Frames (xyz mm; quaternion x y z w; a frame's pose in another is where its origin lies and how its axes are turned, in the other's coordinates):
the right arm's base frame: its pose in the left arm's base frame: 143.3 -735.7 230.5 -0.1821 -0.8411 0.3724 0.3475
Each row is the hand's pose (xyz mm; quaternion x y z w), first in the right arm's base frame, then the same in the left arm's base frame.
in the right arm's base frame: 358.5 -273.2 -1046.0 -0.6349 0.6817 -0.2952 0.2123
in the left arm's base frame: 635.5 -189.6 1100.4 -0.2649 -0.2319 -0.6816 0.6414
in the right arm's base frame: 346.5 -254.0 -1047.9 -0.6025 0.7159 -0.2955 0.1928
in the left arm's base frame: 646.0 -182.8 1081.5 -0.2625 -0.1916 -0.6680 0.6695
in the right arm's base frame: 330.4 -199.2 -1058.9 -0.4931 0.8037 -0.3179 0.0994
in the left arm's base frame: 667.7 -150.4 1038.3 -0.2214 -0.0458 -0.6345 0.7391
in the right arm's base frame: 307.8 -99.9 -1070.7 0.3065 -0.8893 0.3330 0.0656
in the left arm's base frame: 696.6 -92.1 959.1 -0.1456 0.1894 -0.5599 0.7934
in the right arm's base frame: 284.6 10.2 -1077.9 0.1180 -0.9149 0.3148 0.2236
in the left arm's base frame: 723.0 -29.4 869.2 -0.0762 0.4047 -0.4585 0.7875
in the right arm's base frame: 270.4 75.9 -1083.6 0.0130 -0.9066 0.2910 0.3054
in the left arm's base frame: 740.1 8.6 816.1 -0.0418 0.5141 -0.3909 0.7624
